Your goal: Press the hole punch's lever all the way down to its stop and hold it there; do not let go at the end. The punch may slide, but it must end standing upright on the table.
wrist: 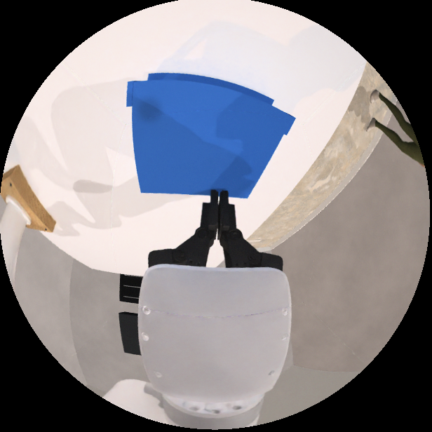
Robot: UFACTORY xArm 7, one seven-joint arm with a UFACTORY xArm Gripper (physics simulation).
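The blue hole punch (200, 140) stands on the white table in the upper middle of the wrist view, seen from above. Its broad flat lever fills most of its outline, and parts of the blue base show past the lever's far edge and at both far corners. My gripper (217, 199) is shut and empty. Its fingertips are at the lever's near edge, right of that edge's middle, and overlap it in the view. Whether they touch the lever, and how far down the lever is, I cannot tell from this angle.
The white table (90, 150) has a stone-patterned side (320, 175) at the right. A wooden block (27, 200) with a white arm-like part stands at the left edge. A person's legs (397, 120) show at the upper right. Dark panels (130, 332) are at the lower left.
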